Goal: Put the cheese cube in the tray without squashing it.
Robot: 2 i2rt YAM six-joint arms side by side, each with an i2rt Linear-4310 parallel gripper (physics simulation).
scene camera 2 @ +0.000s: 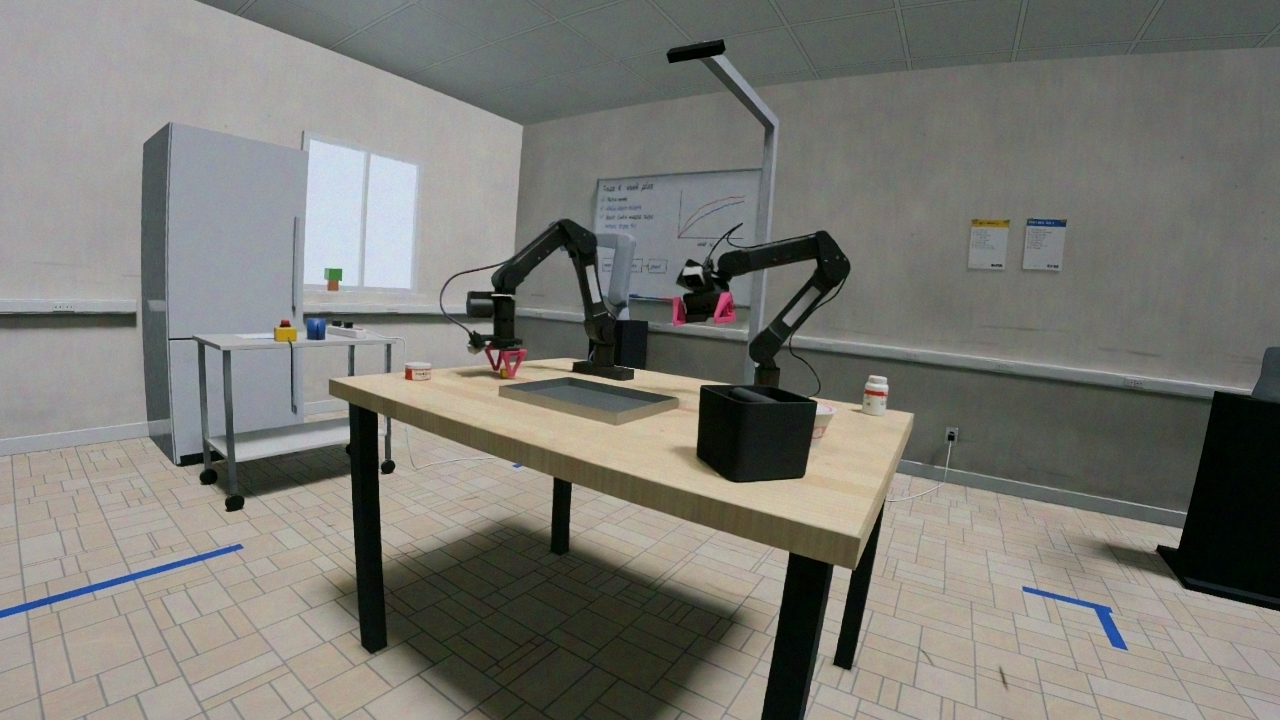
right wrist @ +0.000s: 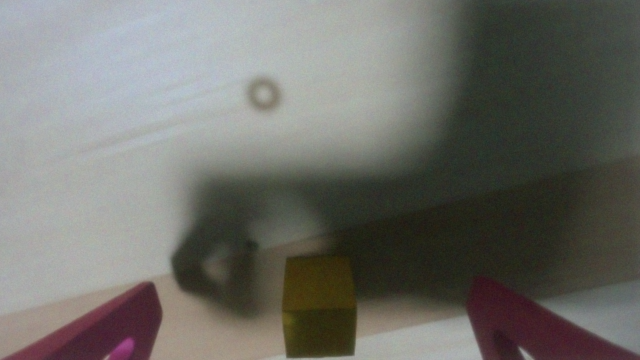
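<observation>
A yellow cheese cube [scene camera 2: 503,372] [right wrist: 320,320] sits on the wooden table at the left in scene camera 2. My right gripper [scene camera 2: 505,371] [right wrist: 315,293] is open and low over the table; in the right wrist view the cube lies between its two pink fingers, with a gap on each side. The shallow grey tray [scene camera 2: 572,409] with a wooden rim lies on the table to the right of the cube in scene camera 2. My left gripper [scene camera 2: 703,313] is open, raised high above the back of the table, away from the cube.
A black bin [scene camera 2: 756,438] stands at the front right of the table, partly hiding a bowl [scene camera 2: 822,419]. A white bottle [scene camera 2: 875,395] stands at the back right. A small red and white jar [scene camera 2: 418,370] stands near the left edge, left of the right gripper.
</observation>
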